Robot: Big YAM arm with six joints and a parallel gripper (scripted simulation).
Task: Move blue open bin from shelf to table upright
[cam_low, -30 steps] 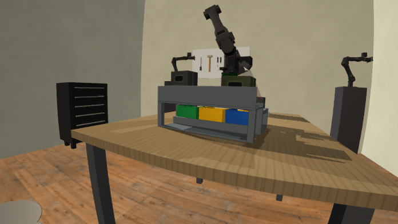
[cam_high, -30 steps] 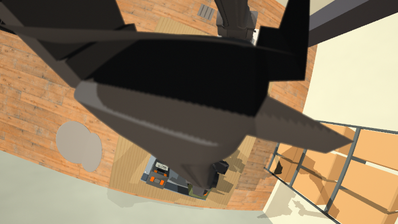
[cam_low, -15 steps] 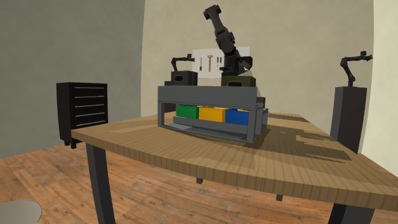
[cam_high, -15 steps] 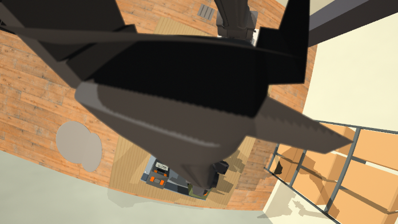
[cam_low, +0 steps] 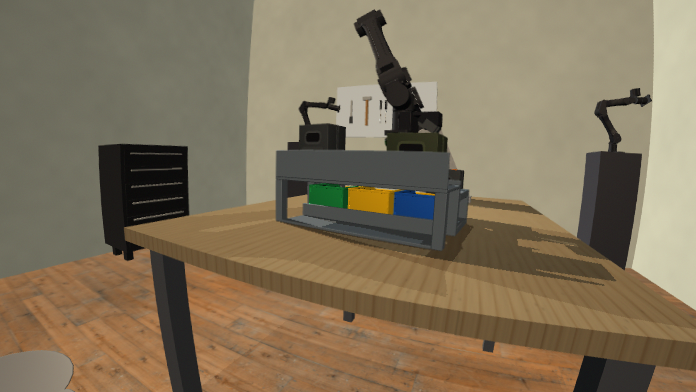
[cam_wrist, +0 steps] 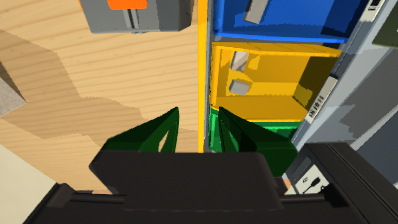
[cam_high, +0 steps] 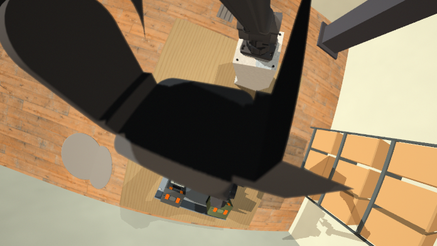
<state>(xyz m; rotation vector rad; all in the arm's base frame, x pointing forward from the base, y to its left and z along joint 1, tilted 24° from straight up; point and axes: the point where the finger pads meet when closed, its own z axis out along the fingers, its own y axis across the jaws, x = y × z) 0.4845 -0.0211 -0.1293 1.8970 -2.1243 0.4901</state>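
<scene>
Now: hand 8 cm above the yellow rod. From my hand the other things lie so: grey case: 3 cm behind, 12 cm to the left, 7 cm below; yellow bin: 11 cm ahead, 1 cm to the right, 9 cm below; blue open bin: 12 cm ahead, 10 cm to the left, 9 cm below.
</scene>
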